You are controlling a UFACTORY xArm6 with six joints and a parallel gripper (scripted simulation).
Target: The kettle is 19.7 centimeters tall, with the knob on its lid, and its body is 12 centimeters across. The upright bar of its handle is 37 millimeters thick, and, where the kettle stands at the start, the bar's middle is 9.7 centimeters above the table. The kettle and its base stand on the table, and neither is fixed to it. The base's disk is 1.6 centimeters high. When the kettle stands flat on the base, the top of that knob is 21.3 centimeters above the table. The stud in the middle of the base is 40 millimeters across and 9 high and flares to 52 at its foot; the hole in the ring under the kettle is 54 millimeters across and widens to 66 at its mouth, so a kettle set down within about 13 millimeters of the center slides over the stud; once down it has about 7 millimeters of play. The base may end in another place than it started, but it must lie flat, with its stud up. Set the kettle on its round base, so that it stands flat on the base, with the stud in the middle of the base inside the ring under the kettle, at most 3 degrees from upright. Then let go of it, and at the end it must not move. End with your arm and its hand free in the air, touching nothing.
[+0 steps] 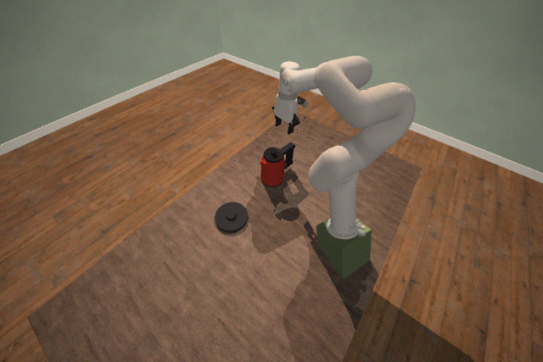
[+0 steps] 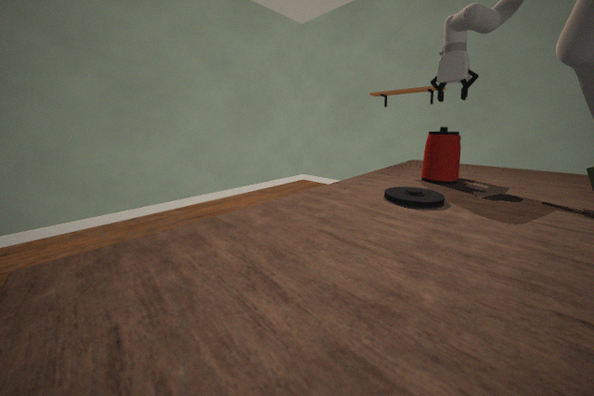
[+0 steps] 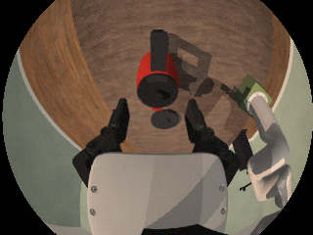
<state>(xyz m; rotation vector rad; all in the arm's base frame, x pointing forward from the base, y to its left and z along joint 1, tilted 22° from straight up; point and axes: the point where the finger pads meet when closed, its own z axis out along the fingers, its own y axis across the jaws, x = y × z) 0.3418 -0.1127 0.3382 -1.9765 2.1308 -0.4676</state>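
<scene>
Right now my hand is 21 cm above the red kettle and 3 cm to the right of it. Round my hand: round kettle base 37 cm to the left, 30 cm below, 1 cm behind.
</scene>
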